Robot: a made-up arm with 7 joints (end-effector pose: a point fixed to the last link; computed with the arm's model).
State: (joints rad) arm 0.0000 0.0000 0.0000 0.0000 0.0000 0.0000 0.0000
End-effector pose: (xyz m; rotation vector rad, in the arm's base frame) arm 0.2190 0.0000 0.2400 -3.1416 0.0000 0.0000
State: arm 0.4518 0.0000 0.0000 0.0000 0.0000 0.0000 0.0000
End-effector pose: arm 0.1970 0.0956 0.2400 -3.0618 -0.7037 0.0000
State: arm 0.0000 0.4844 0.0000 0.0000 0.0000 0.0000 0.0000
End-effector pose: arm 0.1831 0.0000 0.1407 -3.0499 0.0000 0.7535
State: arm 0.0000 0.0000 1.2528 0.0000 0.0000 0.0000 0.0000
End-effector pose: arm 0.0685 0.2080 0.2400 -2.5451 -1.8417 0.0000
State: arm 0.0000 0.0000 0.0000 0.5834 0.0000 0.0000 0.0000
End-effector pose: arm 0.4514 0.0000 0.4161 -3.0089 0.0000 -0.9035
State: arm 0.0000 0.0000 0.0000 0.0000 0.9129 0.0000 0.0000
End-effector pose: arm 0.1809 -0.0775 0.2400 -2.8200 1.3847 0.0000
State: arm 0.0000 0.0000 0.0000 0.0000 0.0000 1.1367 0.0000
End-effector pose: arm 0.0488 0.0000 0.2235 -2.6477 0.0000 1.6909
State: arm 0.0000 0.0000 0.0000 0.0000 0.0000 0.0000 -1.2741
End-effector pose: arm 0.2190 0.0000 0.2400 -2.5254 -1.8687 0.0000
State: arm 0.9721 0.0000 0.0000 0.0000 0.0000 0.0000 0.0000
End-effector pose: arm 0.1234 0.1809 0.2400 -2.7777 -1.4676 0.0000
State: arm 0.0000 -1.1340 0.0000 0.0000 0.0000 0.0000 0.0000
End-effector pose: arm 0.1135 0.0000 0.4517 -2.6500 0.0000 -1.6874
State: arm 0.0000 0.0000 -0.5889 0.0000 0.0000 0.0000 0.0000
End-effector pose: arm 0.1821 -0.1216 0.2400 -3.0064 0.9117 0.0000
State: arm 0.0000 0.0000 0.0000 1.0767 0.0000 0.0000 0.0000
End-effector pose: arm 0.5441 0.0000 0.6456 -2.6972 0.0000 -1.6108
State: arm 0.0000 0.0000 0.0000 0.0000 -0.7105 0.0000 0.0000
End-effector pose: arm 0.1953 0.0639 0.2400 -2.9454 -1.0927 0.0000
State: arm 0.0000 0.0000 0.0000 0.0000 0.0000 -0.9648 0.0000
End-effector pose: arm 0.2796 0.0000 0.3744 -2.7831 0.0000 -1.4574
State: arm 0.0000 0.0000 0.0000 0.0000 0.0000 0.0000 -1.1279
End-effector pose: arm 0.2190 0.0000 0.2400 -2.6551 -1.6793 0.0000
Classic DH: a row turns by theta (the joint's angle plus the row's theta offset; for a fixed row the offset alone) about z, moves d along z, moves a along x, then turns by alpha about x. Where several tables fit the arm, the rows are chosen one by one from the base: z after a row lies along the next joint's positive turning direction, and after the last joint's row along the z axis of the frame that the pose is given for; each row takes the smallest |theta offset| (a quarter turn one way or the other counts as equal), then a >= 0, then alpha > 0; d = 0 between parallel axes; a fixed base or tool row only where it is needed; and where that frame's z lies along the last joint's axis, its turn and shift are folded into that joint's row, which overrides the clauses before.
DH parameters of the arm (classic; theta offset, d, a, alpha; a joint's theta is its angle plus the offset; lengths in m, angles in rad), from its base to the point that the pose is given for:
joint 1: 0 0.263 0 -1.5708
joint 2: 0 0 0 1.5708
joint 3: 0 0.452 0.042 1.5708
joint 4: 0 0 0.079 1.5708
joint 5: 0 0.35 0 1.5708
joint 6: 0 0 0.098 -1.5708
joint 7: 0 0.125 0 0

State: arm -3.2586 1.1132 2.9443 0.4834 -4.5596 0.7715 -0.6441
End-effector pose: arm 0.1103 -0.0656 0.5919 -1.3692 0.4358 -1.2138
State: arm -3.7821 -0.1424 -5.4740 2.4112 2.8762 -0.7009 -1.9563
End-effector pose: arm -0.2713 -0.0787 0.9839 -0.5877 -1.2097 0.7951
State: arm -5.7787 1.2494 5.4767 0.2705 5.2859 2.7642 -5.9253
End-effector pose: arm 0.2400 -0.0563 0.3251 -0.8151 -0.0697 -1.8846
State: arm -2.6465 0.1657 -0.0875 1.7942 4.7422 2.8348 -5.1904
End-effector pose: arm -0.3898 -0.0343 0.7939 -1.7993 -1.2204 -2.0321
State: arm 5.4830 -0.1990 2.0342 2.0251 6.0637 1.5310 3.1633
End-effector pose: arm 0.0967 0.5159 0.8299 -1.4784 2.1141 -0.1029
